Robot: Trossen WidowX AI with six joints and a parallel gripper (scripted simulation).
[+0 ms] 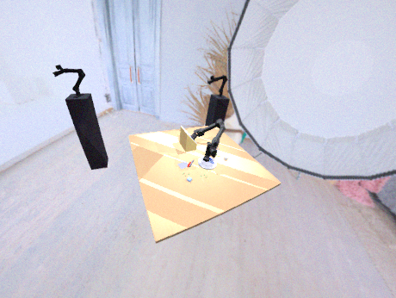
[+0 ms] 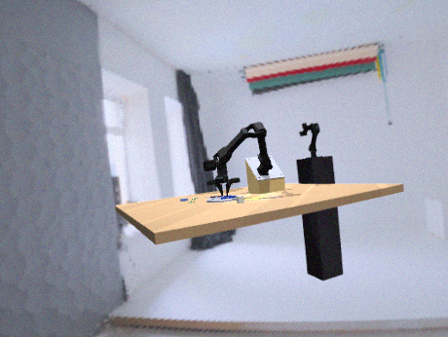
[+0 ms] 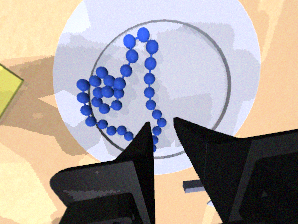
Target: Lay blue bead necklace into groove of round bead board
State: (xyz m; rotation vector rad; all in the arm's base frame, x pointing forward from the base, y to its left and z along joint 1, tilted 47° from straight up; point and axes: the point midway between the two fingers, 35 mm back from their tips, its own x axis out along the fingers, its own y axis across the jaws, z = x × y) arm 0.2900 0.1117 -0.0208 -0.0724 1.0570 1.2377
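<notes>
The round bead board lies 10 mm to the left of my gripper tip, 10 mm below it and 10 mm ahead of it. From my gripper tip the other things lie so: yellow flat piece 170 mm to the left, 120 mm behind, 20 mm below; red-and-grey object 170 mm to the right, 10 mm below, 10 mm behind; white cylinder 250 mm to the left, 10 mm ahead.
</notes>
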